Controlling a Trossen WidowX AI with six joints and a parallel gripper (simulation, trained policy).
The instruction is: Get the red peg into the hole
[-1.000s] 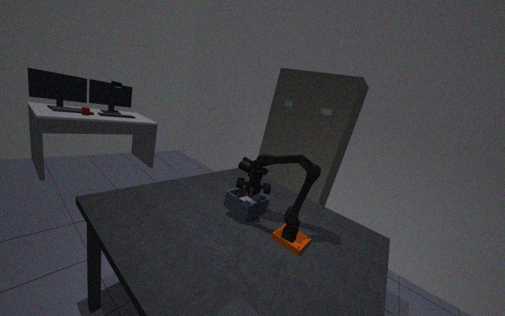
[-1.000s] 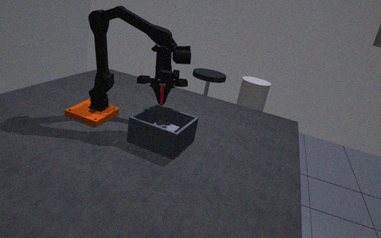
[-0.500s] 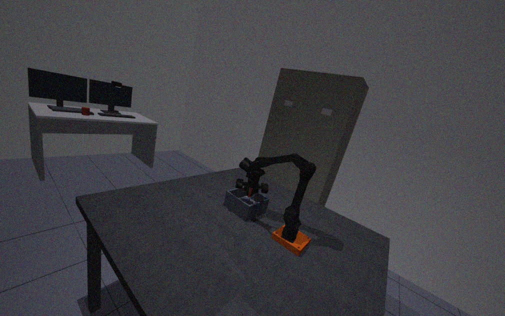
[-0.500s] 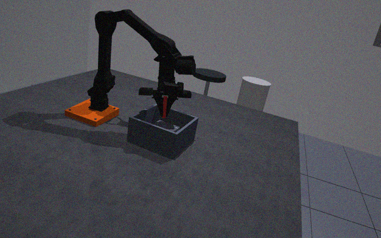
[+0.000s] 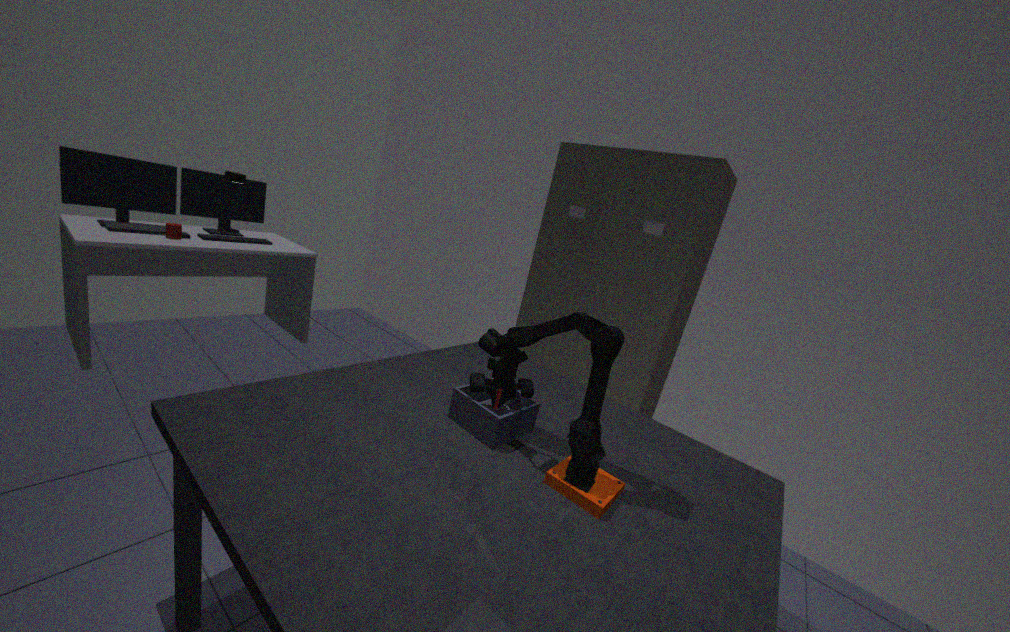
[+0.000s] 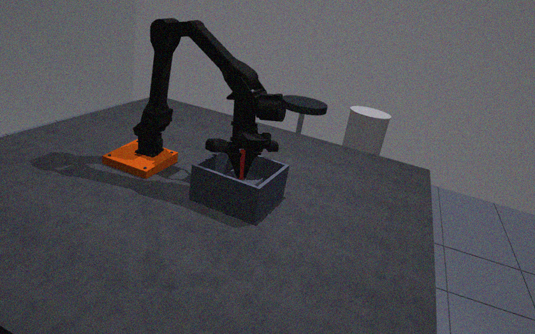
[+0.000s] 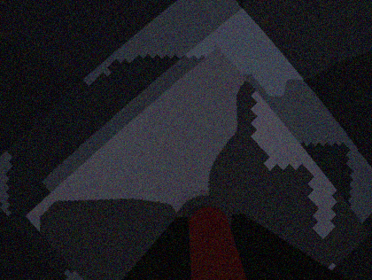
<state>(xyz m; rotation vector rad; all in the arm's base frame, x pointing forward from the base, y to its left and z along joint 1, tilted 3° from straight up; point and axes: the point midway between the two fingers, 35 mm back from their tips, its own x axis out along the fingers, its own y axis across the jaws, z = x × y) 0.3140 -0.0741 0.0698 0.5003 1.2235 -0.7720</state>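
The red peg is 3 cm above my gripper tip and 1 cm to the left of it. Also, from my gripper tip: grey box: 4 cm below; then plate: 2 cm below.
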